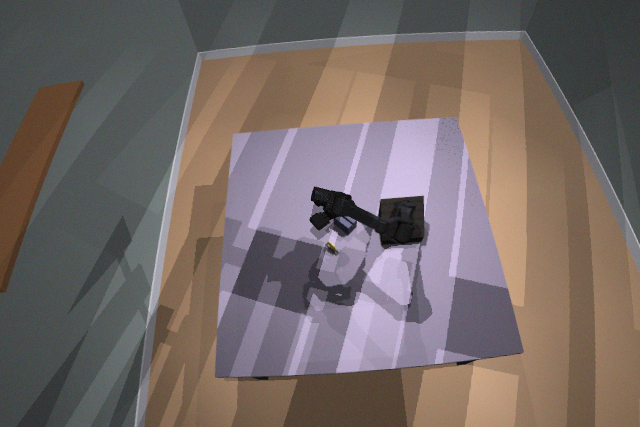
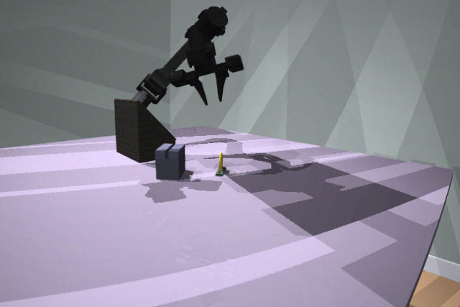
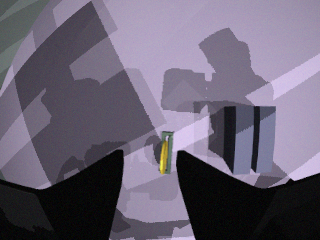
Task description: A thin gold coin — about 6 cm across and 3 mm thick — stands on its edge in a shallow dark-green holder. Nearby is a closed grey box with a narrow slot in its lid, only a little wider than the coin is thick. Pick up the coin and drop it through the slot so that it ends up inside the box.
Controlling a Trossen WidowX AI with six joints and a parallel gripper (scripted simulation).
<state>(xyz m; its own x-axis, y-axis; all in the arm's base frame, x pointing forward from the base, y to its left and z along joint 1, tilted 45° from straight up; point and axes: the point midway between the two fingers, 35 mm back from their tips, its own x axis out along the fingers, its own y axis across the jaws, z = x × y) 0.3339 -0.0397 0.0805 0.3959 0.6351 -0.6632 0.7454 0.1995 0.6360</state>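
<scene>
Now: the gold coin 2 cm behind my gripper tip, 5 cm to the left of it and 16 cm below it.
</scene>
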